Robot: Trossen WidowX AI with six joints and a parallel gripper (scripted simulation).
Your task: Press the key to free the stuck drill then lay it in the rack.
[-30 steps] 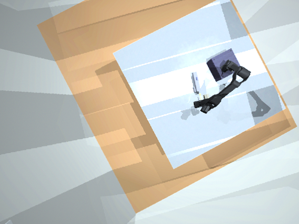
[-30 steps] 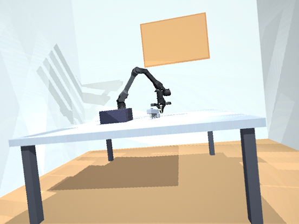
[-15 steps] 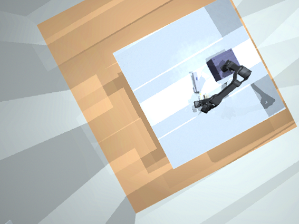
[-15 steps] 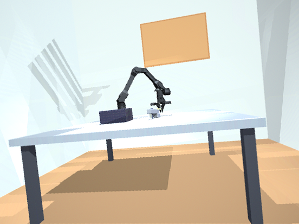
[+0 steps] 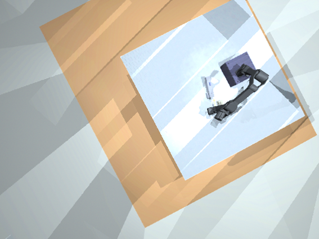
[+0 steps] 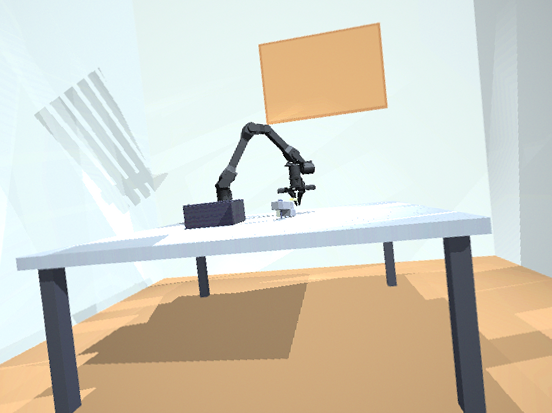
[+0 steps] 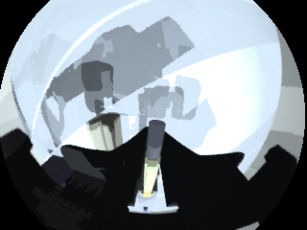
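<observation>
Now: gripper tip 40 mm below the drill, 30 mm to the left of it and 20 mm past it. The rest, counted from my gripper tip: grey rack (80 mm behind, 20 mm below).
</observation>
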